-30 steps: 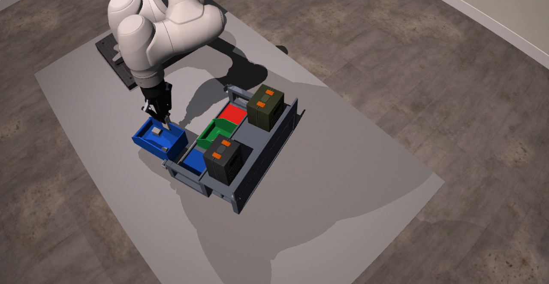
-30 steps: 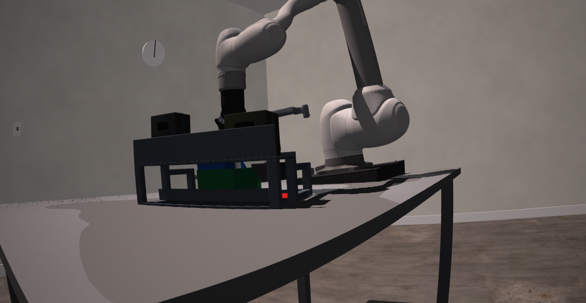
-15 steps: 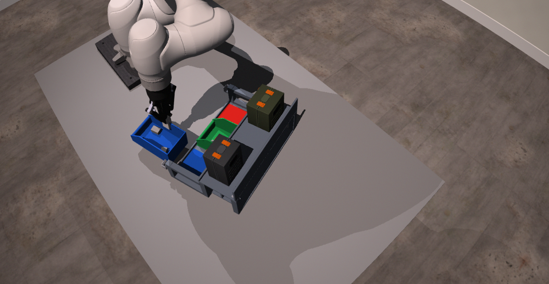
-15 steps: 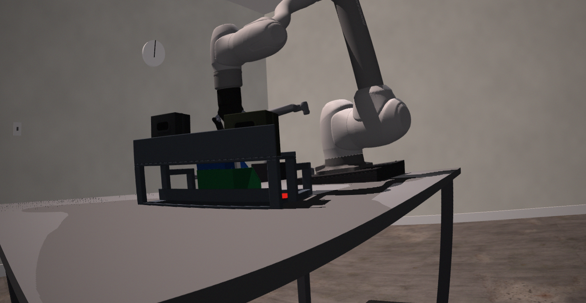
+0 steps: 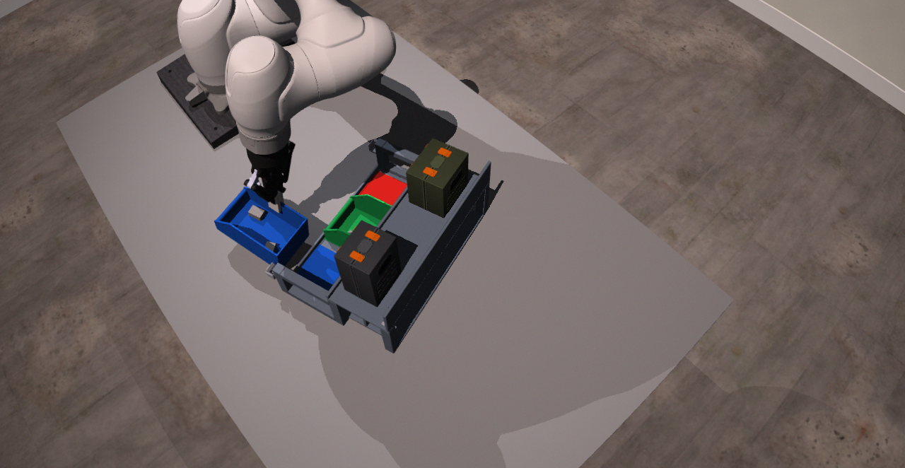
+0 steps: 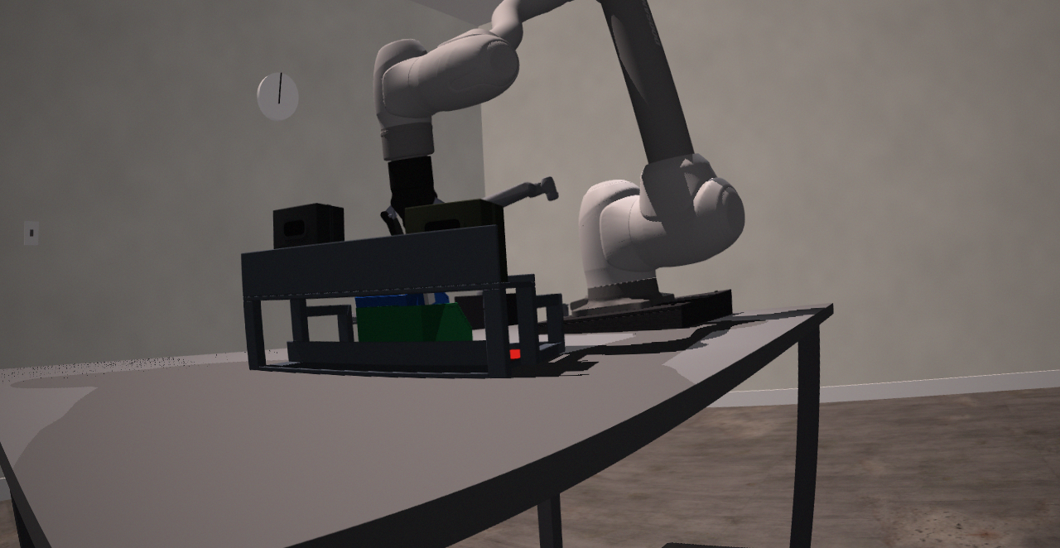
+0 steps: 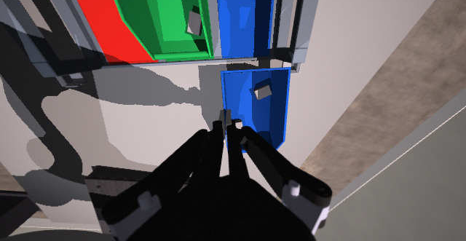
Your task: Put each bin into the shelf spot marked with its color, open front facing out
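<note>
Right now my hand is 50 mm to the left of the blue bin and 40 mm above it. Also, from my hand: olive case: 250 mm to the left, 220 mm ahead, 40 mm above; then black case: 280 mm ahead, 50 mm above, 20 mm to the left; then green bin: 150 mm ahead, 110 mm to the left, 70 mm below.
</note>
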